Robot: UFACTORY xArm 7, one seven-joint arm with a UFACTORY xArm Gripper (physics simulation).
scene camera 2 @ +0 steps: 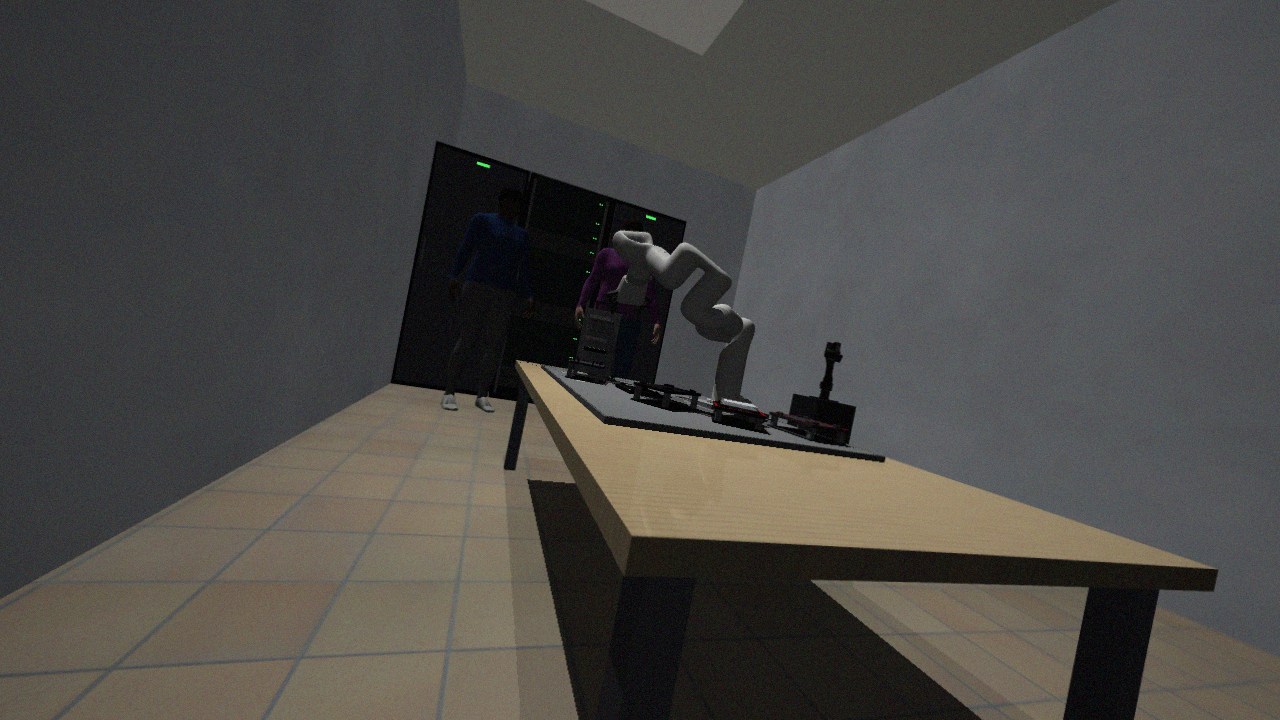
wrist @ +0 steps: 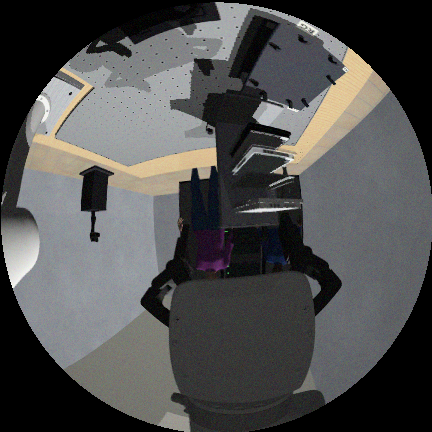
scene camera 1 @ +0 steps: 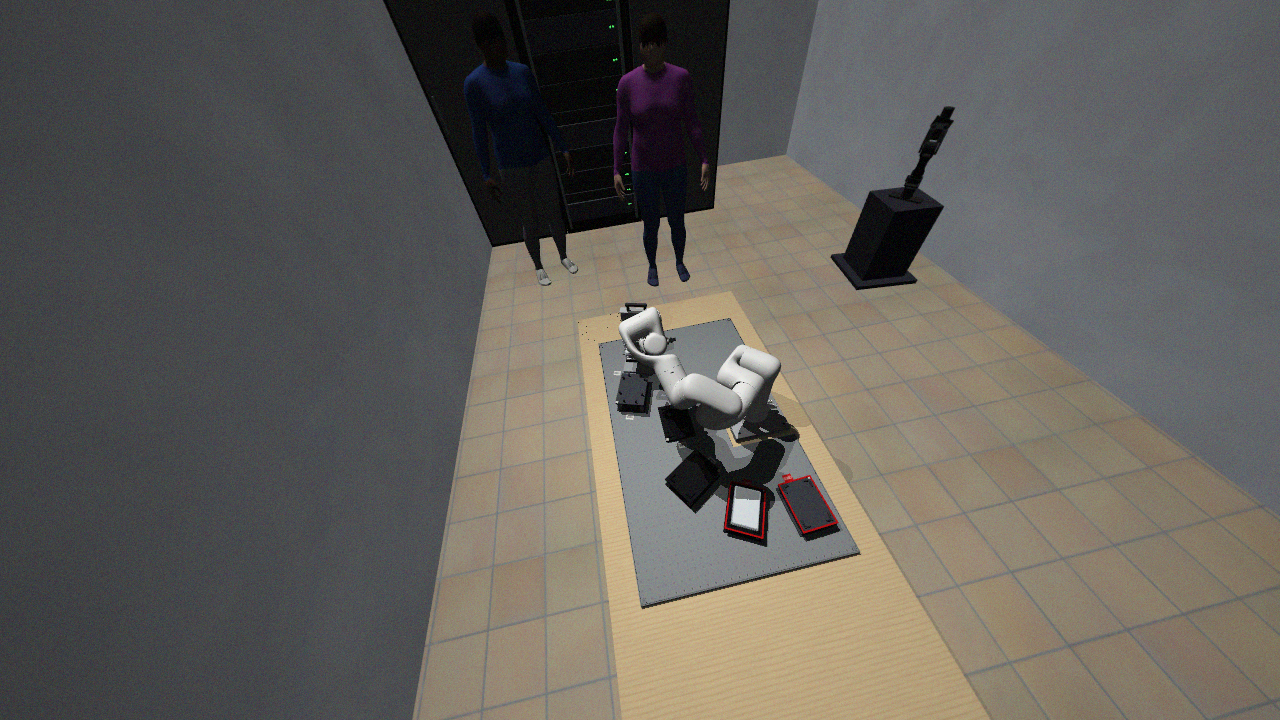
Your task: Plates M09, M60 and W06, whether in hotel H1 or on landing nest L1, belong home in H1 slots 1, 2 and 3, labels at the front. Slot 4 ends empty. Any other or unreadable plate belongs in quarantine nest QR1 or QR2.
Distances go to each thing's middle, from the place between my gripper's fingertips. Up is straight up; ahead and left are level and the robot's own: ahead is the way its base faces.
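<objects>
Black nest (scene camera 1: 677, 424): my hand is 220 mm to the right of it, 70 mm beyond it and 260 mm above it.
</objects>
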